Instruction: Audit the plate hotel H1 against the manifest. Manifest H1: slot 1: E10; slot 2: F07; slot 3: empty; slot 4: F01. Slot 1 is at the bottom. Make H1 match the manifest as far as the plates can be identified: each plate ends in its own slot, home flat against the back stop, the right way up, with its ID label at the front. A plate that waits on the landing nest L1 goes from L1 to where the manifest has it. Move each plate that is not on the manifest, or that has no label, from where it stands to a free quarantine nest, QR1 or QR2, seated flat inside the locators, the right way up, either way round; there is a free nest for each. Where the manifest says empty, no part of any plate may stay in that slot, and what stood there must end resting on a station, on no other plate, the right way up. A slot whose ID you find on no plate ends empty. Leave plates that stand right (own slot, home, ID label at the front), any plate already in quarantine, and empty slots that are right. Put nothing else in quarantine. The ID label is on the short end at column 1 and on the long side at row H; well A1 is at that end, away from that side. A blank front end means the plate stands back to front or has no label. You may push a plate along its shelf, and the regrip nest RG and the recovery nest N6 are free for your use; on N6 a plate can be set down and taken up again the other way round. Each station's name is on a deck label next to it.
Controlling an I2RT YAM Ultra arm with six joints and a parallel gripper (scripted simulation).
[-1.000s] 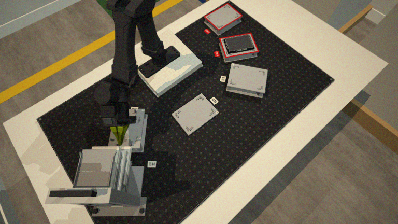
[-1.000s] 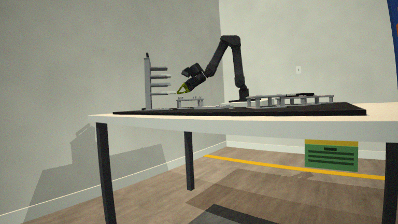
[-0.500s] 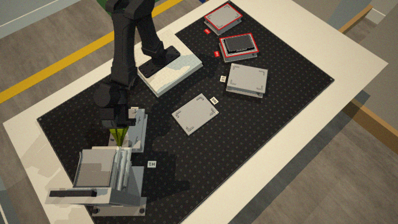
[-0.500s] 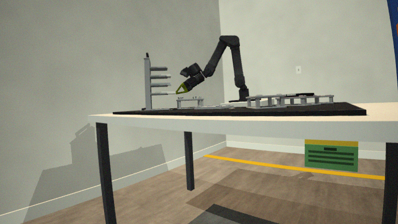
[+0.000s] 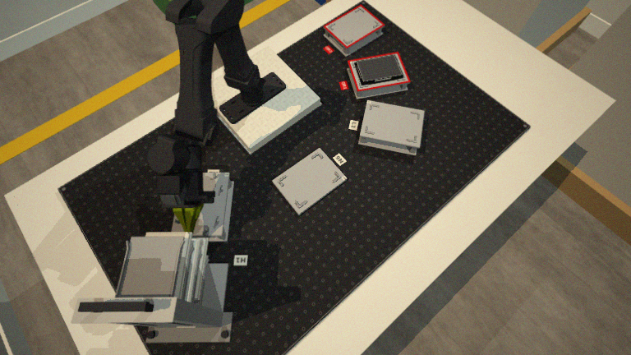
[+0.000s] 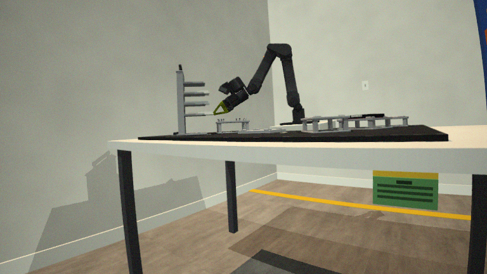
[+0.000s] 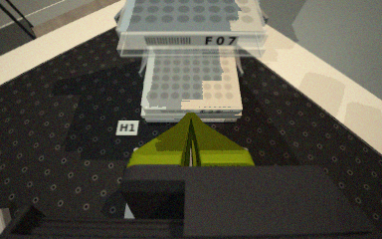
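My gripper is now 7 cm past the regrip nest, 6 cm to the right of it and 5 cm above it. The rest, counted from my hand: H1 deck label: 10 cm below, 9 cm ahead, 5 cm to the left; white well plate: 5 cm to the right, 5 cm ahead; plate hotel H1: 13 cm ahead, 11 cm to the right, 5 cm above.
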